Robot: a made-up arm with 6 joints. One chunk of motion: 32 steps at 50 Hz.
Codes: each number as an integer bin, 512 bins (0 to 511) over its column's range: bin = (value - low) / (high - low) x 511, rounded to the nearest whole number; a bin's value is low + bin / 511 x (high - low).
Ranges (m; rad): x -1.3..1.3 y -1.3..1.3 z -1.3..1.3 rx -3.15..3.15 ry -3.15..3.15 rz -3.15..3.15
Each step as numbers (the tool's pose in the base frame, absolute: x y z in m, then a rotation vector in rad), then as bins.
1 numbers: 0.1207 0.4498 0.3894 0.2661 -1.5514 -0.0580
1 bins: 279 344 332 277 130 251
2 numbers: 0.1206 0.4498 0.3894 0.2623 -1.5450 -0.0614
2 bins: 279 344 332 277 130 251
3 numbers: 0.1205 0.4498 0.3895 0.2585 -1.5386 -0.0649
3 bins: 279 344 332 276 131 250
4 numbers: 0.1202 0.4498 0.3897 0.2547 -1.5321 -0.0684
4 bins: 279 344 332 276 131 250
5 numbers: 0.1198 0.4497 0.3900 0.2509 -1.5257 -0.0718
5 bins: 279 344 332 276 132 250
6 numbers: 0.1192 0.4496 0.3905 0.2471 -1.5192 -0.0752
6 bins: 279 344 332 276 132 249
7 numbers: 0.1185 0.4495 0.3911 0.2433 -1.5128 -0.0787
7 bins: 279 344 332 275 133 249
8 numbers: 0.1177 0.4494 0.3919 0.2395 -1.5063 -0.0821
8 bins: 279 344 333 275 133 249
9 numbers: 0.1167 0.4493 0.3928 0.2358 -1.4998 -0.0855
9 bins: 278 344 333 275 134 249
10 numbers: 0.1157 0.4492 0.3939 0.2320 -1.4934 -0.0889
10 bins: 278 344 333 274 134 248
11 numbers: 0.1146 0.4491 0.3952 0.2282 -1.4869 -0.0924
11 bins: 278 344 333 274 135 248
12 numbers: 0.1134 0.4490 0.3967 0.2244 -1.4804 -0.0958
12 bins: 278 344 333 274 135 248
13 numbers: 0.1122 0.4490 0.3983 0.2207 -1.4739 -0.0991
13 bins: 278 344 334 273 136 247
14 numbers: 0.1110 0.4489 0.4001 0.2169 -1.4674 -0.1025
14 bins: 277 344 334 273 136 247
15 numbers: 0.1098 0.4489 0.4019 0.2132 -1.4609 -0.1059
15 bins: 277 344 334 273 137 247
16 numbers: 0.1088 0.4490 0.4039 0.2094 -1.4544 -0.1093
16 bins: 277 344 335 272 138 247
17 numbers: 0.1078 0.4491 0.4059 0.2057 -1.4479 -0.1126
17 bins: 277 344 335 272 138 246
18 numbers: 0.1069 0.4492 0.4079 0.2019 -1.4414 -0.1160
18 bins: 277 344 336 272 139 246
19 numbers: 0.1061 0.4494 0.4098 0.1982 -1.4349 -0.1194
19 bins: 276 344 336 272 139 246
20 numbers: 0.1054 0.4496 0.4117 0.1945 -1.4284 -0.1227
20 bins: 276 344 336 271 140 246
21 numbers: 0.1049 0.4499 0.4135 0.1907 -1.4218 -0.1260
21 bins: 276 344 337 271 140 245
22 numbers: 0.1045 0.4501 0.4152 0.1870 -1.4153 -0.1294
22 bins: 276 344 337 271 141 245
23 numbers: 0.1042 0.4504 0.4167 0.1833 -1.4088 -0.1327
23 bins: 276 344 337 270 141 245
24 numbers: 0.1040 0.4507 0.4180 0.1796 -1.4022 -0.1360
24 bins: 276 344 338 270 142 244
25 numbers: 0.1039 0.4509 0.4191 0.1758 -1.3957 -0.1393
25 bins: 276 344 338 270 142 244
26 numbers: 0.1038 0.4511 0.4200 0.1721 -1.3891 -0.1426
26 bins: 276 344 338 269 143 244
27 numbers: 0.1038 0.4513 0.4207 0.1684 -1.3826 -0.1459
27 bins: 276 344 338 269 143 244
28 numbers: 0.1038 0.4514 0.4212 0.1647 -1.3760 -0.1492
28 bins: 276 344 338 269 144 243
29 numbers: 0.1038 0.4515 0.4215 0.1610 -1.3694 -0.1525
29 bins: 276 344 338 269 144 243
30 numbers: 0.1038 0.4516 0.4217 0.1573 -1.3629 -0.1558
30 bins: 276 344 338 268 145 243
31 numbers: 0.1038 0.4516 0.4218 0.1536 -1.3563 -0.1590
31 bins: 276 344 338 268 145 243
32 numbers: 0.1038 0.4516 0.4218 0.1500 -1.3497 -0.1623
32 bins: 276 344 338 268 146 242
